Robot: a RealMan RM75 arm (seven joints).
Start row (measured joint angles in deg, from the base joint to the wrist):
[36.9, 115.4, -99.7, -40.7, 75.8, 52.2, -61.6]
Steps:
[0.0, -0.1, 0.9, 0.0, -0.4, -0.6, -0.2]
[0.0, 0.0, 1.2, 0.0, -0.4, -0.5, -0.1]
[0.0, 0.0, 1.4, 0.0, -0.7, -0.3, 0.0]
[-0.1, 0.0, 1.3, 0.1, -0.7, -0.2, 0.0]
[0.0, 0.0, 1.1, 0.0, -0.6, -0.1, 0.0]
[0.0, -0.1, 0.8, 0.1, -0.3, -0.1, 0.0]
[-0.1, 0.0, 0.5, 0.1, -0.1, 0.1, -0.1]
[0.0, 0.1, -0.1, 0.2, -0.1, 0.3, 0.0]
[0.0, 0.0, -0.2, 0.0, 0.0, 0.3, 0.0]
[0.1, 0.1, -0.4, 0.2, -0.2, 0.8, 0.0]
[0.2, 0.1, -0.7, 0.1, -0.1, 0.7, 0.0]
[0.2, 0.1, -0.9, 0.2, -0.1, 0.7, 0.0]
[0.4, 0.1, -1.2, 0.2, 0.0, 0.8, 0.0]
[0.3, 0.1, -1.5, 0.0, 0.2, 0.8, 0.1]
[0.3, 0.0, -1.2, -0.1, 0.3, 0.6, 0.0]
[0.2, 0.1, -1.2, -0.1, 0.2, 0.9, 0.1]
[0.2, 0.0, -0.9, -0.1, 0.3, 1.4, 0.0]
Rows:
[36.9, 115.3, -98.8, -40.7, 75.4, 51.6, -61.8]
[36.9, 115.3, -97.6, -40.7, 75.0, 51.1, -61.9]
[36.9, 115.3, -96.2, -40.7, 74.3, 50.8, -61.9]
[36.8, 115.3, -94.9, -40.6, 73.6, 50.6, -61.9]
[36.8, 115.3, -93.8, -40.6, 73.0, 50.5, -61.9]
[36.8, 115.2, -93.0, -40.5, 72.7, 50.4, -61.9]
[36.7, 115.2, -92.5, -40.4, 72.6, 50.5, -62.0]
[36.7, 115.3, -92.6, -40.2, 72.5, 50.8, -62.0]
[36.7, 115.3, -92.8, -40.2, 72.5, 51.1, -62.0]
[36.8, 115.4, -93.2, -40.0, 72.3, 51.9, -62.0]
[37.0, 115.5, -93.9, -39.9, 72.2, 52.6, -62.0]
[37.2, 115.6, -94.8, -39.7, 72.1, 53.3, -62.0]
[37.6, 115.7, -96.0, -39.5, 72.1, 54.1, -62.0]
[37.9, 115.8, -97.5, -39.5, 72.3, 54.9, -61.9]
[38.2, 115.8, -98.7, -39.6, 72.6, 55.5, -61.9]
[38.4, 115.9, -99.9, -39.7, 72.8, 56.4, -61.8]
[38.6, 115.9, -100.8, -39.8, 73.1, 57.8, -61.8]

